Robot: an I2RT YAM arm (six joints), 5 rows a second.
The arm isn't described. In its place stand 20 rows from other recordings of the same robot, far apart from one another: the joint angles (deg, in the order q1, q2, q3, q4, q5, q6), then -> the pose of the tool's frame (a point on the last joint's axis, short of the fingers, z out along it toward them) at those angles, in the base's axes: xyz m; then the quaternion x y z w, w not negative.
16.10 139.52 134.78 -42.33 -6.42 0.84 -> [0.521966 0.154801 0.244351 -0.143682 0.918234 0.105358 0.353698]
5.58 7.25 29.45 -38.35 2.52 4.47 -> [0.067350 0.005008 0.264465 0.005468 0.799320 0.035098 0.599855]
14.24 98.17 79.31 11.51 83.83 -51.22 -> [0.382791 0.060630 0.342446 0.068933 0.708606 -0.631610 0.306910]
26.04 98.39 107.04 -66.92 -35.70 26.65 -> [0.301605 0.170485 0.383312 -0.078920 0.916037 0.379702 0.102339]
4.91 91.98 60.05 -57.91 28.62 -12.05 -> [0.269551 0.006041 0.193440 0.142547 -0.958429 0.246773 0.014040]
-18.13 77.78 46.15 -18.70 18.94 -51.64 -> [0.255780 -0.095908 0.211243 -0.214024 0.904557 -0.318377 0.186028]
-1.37 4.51 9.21 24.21 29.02 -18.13 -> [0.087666 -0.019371 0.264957 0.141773 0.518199 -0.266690 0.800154]
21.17 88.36 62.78 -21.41 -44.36 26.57 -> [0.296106 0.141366 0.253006 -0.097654 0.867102 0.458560 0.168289]
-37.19 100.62 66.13 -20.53 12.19 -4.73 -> [0.287771 -0.227787 0.194556 0.295705 0.901664 -0.201468 0.242841]
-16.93 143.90 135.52 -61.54 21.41 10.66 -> [0.494849 -0.164214 0.192072 0.262160 0.931919 -0.192002 0.161042]
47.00 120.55 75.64 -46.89 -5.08 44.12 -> [0.247731 0.270282 0.100973 0.024406 -0.998596 -0.019821 0.042624]
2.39 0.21 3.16 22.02 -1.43 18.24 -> [0.096811 0.004930 0.233260 0.063684 0.533796 0.157580 0.828357]
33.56 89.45 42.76 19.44 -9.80 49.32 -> [0.268438 0.185352 0.190426 0.072573 0.848722 0.397987 0.340603]
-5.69 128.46 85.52 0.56 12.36 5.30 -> [0.481636 -0.055647 0.123928 0.130360 0.901231 -0.099855 0.401021]
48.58 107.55 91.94 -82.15 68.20 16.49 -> [0.249680 0.233045 0.270652 -0.264804 0.783494 -0.501706 0.253590]
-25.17 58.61 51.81 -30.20 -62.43 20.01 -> [0.199075 -0.058682 0.314982 0.080505 0.795480 0.446153 0.402092]
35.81 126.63 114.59 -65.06 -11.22 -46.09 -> [0.364088 0.271227 0.226767 -0.656427 0.739709 0.086731 0.120051]
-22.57 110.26 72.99 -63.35 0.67 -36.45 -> [0.297662 -0.124173 0.152830 0.120846 -0.988331 -0.040518 0.083405]
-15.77 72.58 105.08 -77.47 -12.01 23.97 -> [0.187119 -0.045146 0.470727 0.274583 0.877632 0.123622 0.372940]
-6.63 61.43 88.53 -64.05 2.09 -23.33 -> [0.170783 -0.021158 0.444508 -0.121854 0.886290 -0.131179 0.427122]
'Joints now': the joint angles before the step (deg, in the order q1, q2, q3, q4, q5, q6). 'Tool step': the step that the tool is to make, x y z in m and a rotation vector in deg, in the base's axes. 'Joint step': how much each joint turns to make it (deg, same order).
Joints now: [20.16 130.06 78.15 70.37 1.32 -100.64]
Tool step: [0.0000 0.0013 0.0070 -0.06 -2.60 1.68]
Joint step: [0.00 -0.01 0.74 1.67 -1.90 -0.33]
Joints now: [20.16 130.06 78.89 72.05 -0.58 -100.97]
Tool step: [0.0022 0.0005 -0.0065 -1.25 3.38 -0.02]
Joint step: [-0.03 0.00 0.00 -3.60 -0.02 0.00]
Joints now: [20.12 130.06 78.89 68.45 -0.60 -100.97]
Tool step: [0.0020 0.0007 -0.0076 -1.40 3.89 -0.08]
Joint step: [0.00 0.00 0.02 -4.15 0.09 0.00]
